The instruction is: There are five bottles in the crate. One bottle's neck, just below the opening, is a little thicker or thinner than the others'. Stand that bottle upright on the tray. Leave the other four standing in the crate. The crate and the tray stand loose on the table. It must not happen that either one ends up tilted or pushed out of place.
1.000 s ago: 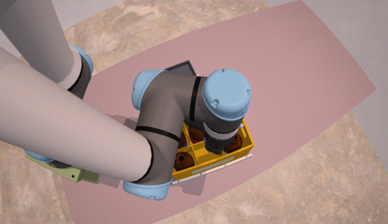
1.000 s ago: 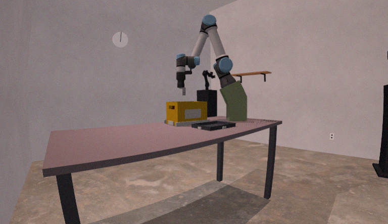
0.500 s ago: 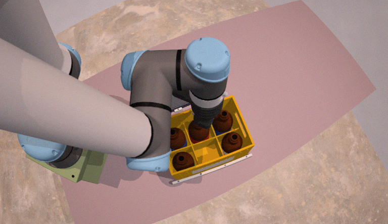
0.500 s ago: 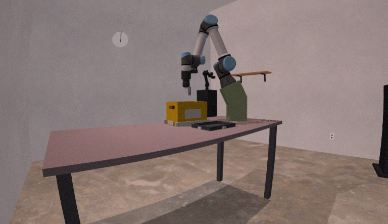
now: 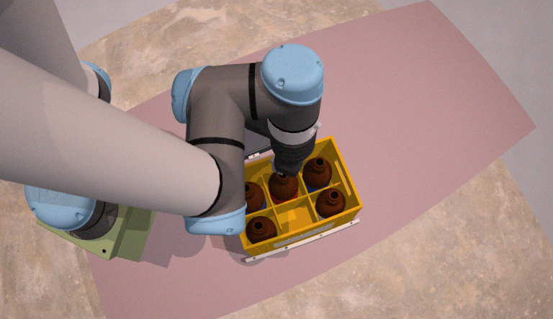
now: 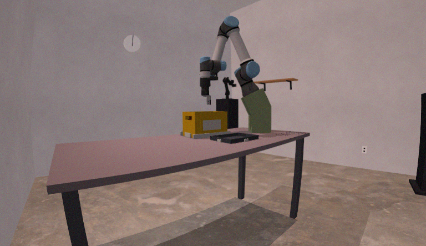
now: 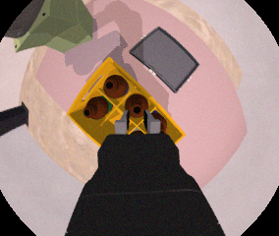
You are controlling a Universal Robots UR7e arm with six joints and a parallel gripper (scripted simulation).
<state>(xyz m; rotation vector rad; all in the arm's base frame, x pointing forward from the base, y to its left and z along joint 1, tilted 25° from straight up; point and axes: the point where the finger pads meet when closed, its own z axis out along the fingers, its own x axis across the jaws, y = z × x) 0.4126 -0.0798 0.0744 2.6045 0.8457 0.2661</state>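
My hand is 160 mm above the crate, 50 mm to the left of it and 10 mm past it. Also, from my hand: glass bottle 160 mm below, 100 mm to the right, 70 mm ahead; then dark tray 230 mm to the left, 230 mm below.
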